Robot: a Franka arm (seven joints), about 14 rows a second.
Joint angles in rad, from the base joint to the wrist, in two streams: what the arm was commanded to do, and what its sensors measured. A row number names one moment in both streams.
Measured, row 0:
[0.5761, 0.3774, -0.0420, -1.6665, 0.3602, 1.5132, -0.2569]
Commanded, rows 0 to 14:
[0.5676, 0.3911, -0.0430, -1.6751, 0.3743, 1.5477, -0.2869]
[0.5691, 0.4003, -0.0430, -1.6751, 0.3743, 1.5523, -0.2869]
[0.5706, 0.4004, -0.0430, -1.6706, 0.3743, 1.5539, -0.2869]
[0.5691, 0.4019, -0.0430, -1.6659, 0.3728, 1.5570, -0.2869]
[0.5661, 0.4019, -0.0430, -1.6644, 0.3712, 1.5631, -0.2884]
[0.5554, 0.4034, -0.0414, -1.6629, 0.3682, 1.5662, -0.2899]
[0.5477, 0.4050, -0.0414, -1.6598, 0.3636, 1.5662, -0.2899]
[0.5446, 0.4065, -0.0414, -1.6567, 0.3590, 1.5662, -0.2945]
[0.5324, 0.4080, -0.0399, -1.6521, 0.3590, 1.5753, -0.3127]
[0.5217, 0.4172, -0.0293, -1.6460, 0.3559, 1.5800, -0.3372]
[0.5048, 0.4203, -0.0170, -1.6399, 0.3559, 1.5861, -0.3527]
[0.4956, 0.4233, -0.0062, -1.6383, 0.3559, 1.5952, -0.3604]
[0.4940, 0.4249, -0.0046, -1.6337, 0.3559, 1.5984, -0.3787]
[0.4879, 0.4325, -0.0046, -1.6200, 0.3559, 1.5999, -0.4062]
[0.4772, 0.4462, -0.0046, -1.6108, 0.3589, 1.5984, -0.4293]
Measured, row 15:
[0.5006, 0.4072, -0.0204, -1.6556, 0.3592, 1.5963, -0.3744]
